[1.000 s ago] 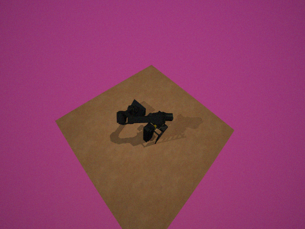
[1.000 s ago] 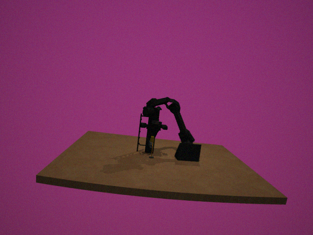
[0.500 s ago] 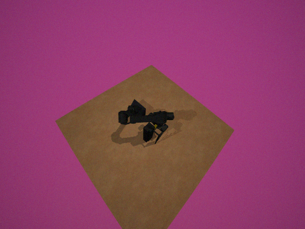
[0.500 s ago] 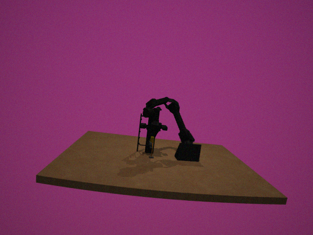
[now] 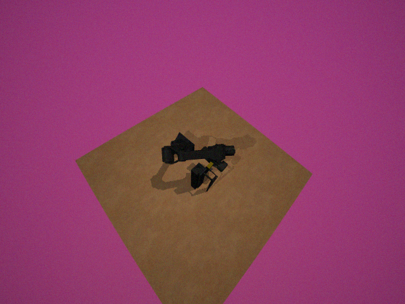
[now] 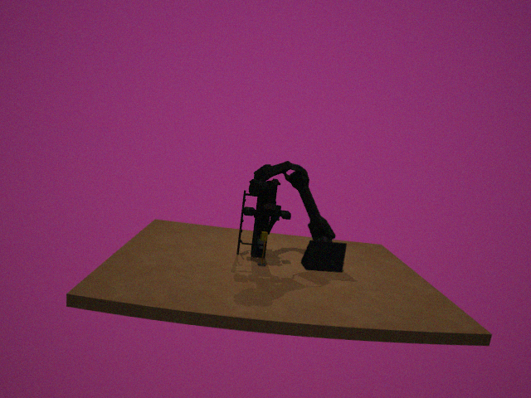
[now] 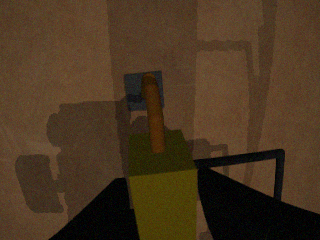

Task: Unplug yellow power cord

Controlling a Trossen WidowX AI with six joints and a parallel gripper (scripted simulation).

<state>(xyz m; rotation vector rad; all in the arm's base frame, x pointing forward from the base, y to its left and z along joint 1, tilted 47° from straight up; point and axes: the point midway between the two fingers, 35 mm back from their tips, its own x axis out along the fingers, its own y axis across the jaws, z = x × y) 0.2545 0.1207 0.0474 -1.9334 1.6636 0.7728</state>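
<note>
The yellow plug is 30 mm to the right of my gripper tip and 10 mm ahead of it. The rest, counted from my gripper tip: dark upright block (160 mm to the right, 30 mm above, 20 mm ahead).
</note>
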